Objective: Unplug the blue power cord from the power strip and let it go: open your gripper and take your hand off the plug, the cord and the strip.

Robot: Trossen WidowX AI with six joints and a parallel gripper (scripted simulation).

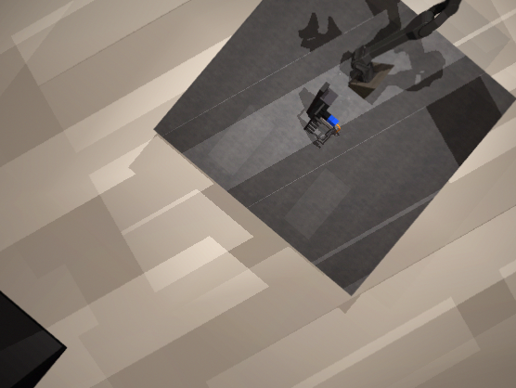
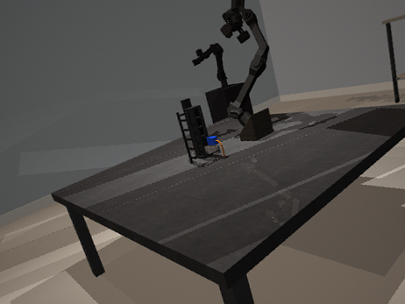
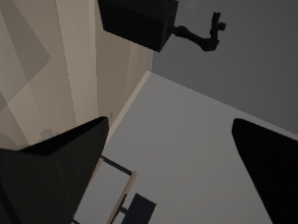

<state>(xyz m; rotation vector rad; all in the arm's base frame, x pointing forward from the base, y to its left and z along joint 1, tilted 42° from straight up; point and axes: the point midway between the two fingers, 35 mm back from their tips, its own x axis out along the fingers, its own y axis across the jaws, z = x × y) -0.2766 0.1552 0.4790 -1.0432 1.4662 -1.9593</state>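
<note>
Now: gripper tip 55 cm short of the blue plug, 45 cm above it and 23 cm to the right of it.
</note>
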